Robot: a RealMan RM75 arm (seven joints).
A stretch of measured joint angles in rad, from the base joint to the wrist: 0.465, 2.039, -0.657, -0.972, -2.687, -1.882, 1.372; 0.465, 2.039, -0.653, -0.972, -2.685, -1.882, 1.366; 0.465, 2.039, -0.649, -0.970, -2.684, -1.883, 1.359; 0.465, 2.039, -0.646, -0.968, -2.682, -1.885, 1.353; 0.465, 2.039, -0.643, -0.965, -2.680, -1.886, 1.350; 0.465, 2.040, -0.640, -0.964, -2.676, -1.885, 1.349; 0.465, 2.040, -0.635, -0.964, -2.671, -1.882, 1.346; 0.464, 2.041, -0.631, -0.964, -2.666, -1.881, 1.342; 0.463, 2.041, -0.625, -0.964, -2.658, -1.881, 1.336; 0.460, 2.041, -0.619, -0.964, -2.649, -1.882, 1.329; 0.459, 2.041, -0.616, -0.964, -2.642, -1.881, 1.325; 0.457, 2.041, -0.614, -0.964, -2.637, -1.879, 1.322; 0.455, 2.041, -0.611, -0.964, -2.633, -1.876, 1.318; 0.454, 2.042, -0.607, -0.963, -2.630, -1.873, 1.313
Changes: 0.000, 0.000, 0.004, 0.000, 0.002, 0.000, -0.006; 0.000, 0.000, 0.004, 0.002, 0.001, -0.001, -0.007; 0.000, 0.000, 0.003, 0.002, 0.002, -0.002, -0.006; 0.000, 0.000, 0.003, 0.003, 0.002, -0.001, -0.003; 0.000, 0.001, 0.003, 0.001, 0.004, 0.001, -0.001; 0.000, 0.000, 0.005, 0.000, 0.005, 0.003, -0.003; -0.001, 0.001, 0.004, 0.000, 0.005, 0.001, -0.004; -0.001, 0.000, 0.006, 0.000, 0.008, 0.000, -0.006; -0.003, 0.000, 0.006, 0.000, 0.009, -0.001, -0.007; -0.001, 0.000, 0.003, 0.000, 0.007, 0.001, -0.004; -0.002, 0.000, 0.002, 0.000, 0.005, 0.002, -0.003; -0.002, 0.000, 0.003, 0.000, 0.004, 0.003, -0.004; -0.001, 0.001, 0.004, 0.001, 0.003, 0.003, -0.005
